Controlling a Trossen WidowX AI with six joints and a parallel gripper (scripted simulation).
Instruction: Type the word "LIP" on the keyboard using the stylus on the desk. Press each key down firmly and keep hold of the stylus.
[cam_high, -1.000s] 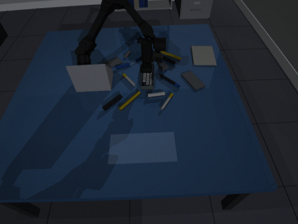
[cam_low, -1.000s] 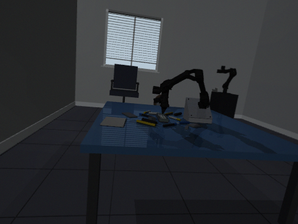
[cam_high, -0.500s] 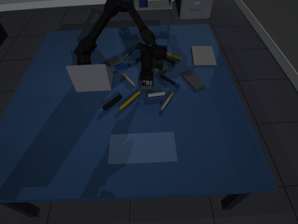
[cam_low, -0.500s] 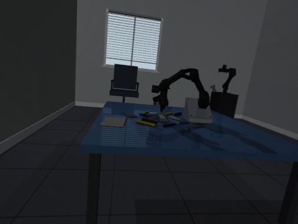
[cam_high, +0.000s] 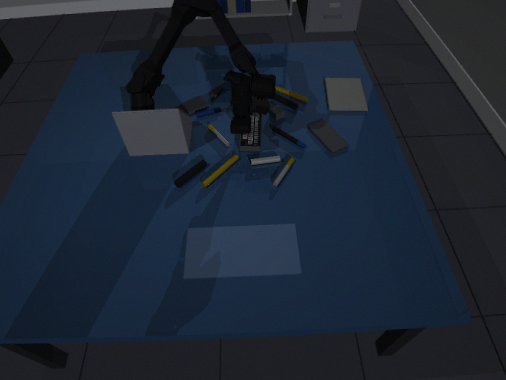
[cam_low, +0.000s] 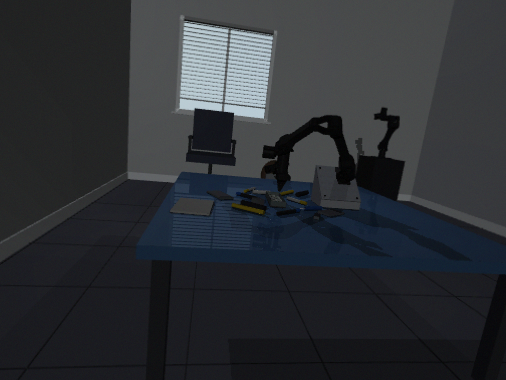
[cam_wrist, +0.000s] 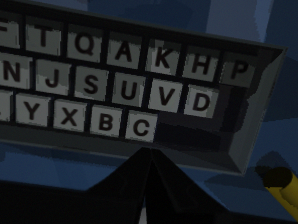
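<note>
The stylus lies 9 cm behind my gripper tip, 17 cm to the left of it and 3 cm below it.
</note>
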